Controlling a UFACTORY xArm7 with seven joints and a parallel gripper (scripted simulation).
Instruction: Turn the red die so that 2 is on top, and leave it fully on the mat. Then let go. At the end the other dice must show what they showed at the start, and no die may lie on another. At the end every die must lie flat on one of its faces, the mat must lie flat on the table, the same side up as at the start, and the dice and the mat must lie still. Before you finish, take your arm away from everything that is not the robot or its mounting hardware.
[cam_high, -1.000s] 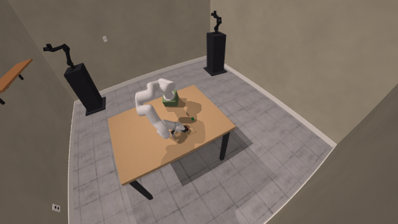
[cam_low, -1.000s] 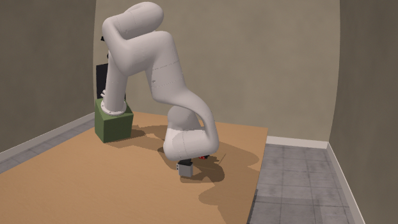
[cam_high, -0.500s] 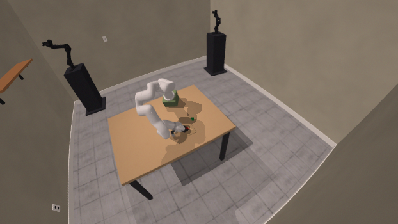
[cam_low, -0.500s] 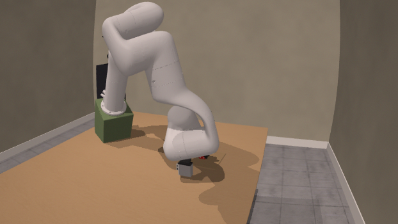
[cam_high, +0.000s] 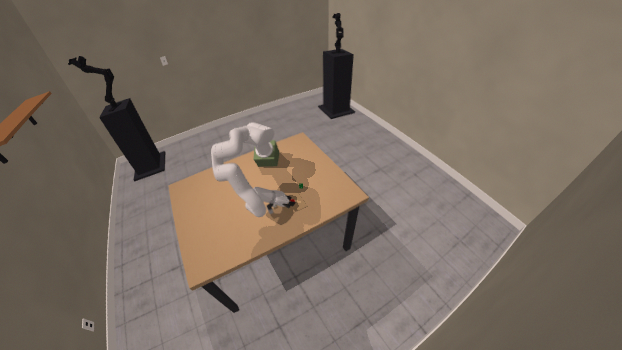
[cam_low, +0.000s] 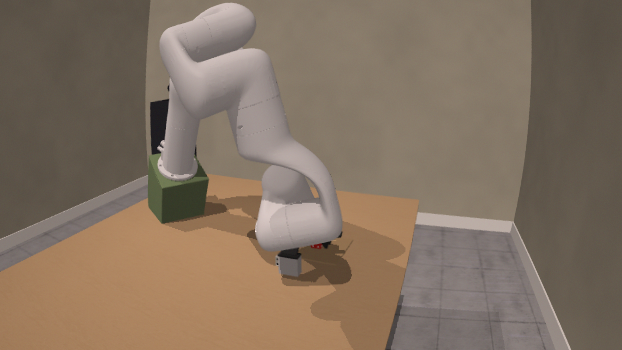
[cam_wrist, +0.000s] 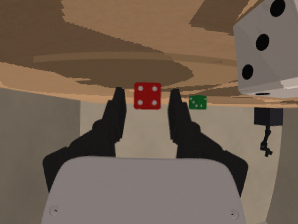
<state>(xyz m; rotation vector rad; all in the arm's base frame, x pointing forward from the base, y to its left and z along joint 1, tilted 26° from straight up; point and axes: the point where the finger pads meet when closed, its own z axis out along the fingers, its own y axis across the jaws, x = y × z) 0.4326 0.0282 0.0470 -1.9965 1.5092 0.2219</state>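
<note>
Right now the red die is 2 cm to the left of my hand and 2 cm below it. Also, from my hand: tan mat: 1 cm to the left, 3 cm below; then green die: 10 cm behind, 12 cm to the left, 2 cm below; then white die: 3 cm behind, 10 cm to the right, 2 cm below.
</note>
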